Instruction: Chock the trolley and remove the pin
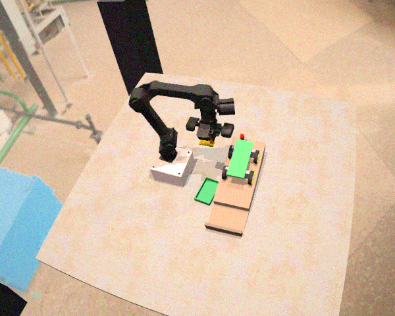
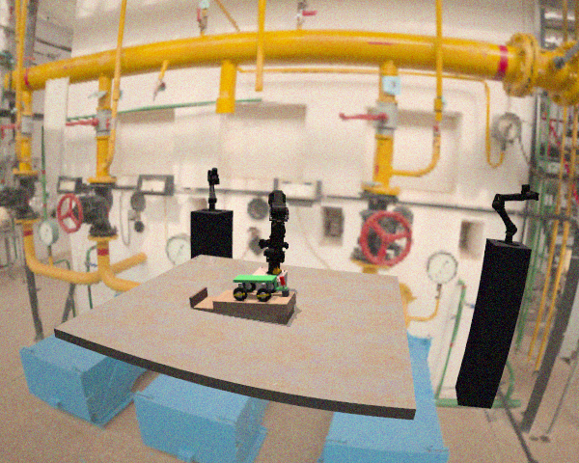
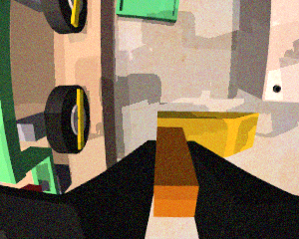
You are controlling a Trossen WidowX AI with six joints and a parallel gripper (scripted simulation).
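The red-headed stop pin is 11 cm ahead of my gripper tip, 8 cm to the left of it and 4 cm below it. Also, from my gripper tip: yellow chock (2 cm behind, 1 cm below); wooden ramp (14 cm ahead, 4 cm to the right, 12 cm below); trolley (14 cm ahead, 3 cm to the right, 5 cm below).
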